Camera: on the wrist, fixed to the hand. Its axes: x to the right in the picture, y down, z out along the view.
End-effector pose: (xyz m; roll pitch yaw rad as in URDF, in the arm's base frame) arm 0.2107 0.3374 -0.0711 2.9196 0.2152 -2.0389
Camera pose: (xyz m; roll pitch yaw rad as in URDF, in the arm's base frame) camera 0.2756 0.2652 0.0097 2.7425 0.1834 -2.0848
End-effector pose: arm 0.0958 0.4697 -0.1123 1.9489 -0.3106 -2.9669
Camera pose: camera 0.0933 0.3450 -0.1317 1.7807 -0.3657 -2.9662
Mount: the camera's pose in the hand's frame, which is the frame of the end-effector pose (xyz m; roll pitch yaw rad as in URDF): 0.0171 -0.0692 -0.1042 -0.1675 0.0209 0.0510
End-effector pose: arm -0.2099 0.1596 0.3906 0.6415 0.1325 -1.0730
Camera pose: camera -0.2036 0.1625 0.2645 0.4802 0.1186 -1.0193
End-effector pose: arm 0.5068 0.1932 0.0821 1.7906 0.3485 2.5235
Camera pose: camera 0.4385 0.0985 0.0341 1.6256 0.2942 2.5332
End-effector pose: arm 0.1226 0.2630 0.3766 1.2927 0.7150 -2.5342
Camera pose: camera 0.2096 0.2246 0.2935 1.1525 0.6712 -2.4907
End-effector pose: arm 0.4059 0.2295 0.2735 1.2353 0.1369 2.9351
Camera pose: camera 0.3871 0.1562 0.1725 1.0715 0.0956 2.9718
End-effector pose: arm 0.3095 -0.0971 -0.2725 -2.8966 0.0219 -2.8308
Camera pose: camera 0.3036 -0.1430 -0.1550 -3.0656 0.0140 -2.8853
